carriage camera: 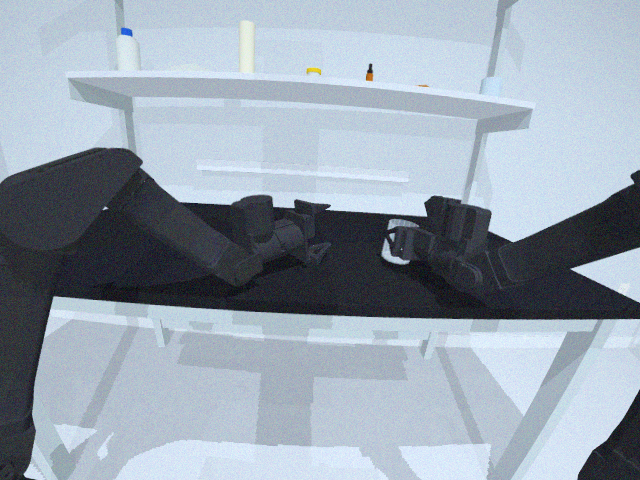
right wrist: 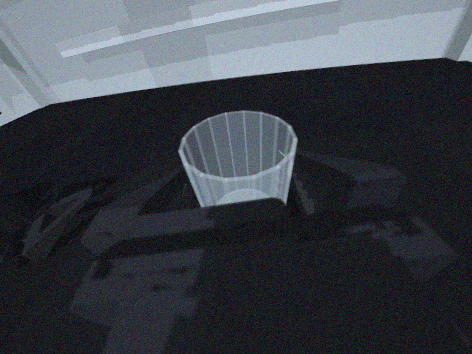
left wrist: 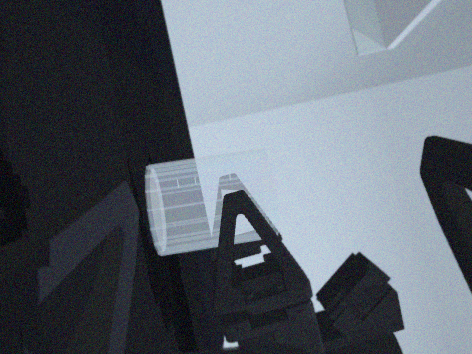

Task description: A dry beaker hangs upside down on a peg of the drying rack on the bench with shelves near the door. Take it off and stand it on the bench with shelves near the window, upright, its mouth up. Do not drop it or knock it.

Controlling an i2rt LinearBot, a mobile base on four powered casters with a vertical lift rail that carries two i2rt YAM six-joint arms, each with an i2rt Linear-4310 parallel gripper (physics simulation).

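Places are measured from the left arm's base along level axes (x left, y back, z up), in metres.
Where they show: left gripper, fingertip midpoint: (carriage camera: 329, 224) (right wrist: 53, 159) (left wrist: 272, 175); right gripper, fingertip midpoint: (carriage camera: 398, 233) (right wrist: 238, 160) (left wrist: 230, 182).
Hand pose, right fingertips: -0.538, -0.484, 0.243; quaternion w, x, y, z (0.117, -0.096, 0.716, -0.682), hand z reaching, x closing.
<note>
Each offset is from my right fingertips to the centre of the thing, as dx, dy, dz. "spot": to the spot under its first point. Level surfaces: height alone.
The clear beaker @(-0.003, +0.011, -0.017) (carriage camera: 387, 252) (left wrist: 175, 206) (right wrist: 240, 150) is upright, its open mouth up, over the black bench top @(dz -0.065) (carriage camera: 346, 289). Its base is at or very close to the bench top; I cannot tell whether it touches. My right gripper (carriage camera: 398, 240) (right wrist: 238, 160) is shut on the beaker's sides, with one finger on each side below the rim. My left gripper (carriage camera: 328, 225) (left wrist: 272, 175) is open and empty, low over the bench, to the left of the beaker in the carriage view. The drying rack does not show in these views.
A white shelf @(dz +0.373) (carriage camera: 299, 91) spans above the bench. On it stand a white bottle with blue cap @(spot: +0.892, -0.345, +0.488) (carriage camera: 128, 52), a cream cylinder @(spot: +0.462, -0.315, +0.493) (carriage camera: 247, 47), a yellow-lidded jar @(spot: +0.250, -0.349, +0.440) (carriage camera: 313, 71), an amber dropper bottle @(spot: +0.061, -0.363, +0.445) (carriage camera: 369, 75) and a pale blue container @(spot: -0.364, -0.357, +0.451) (carriage camera: 490, 86). Shelf posts rise behind the bench.
</note>
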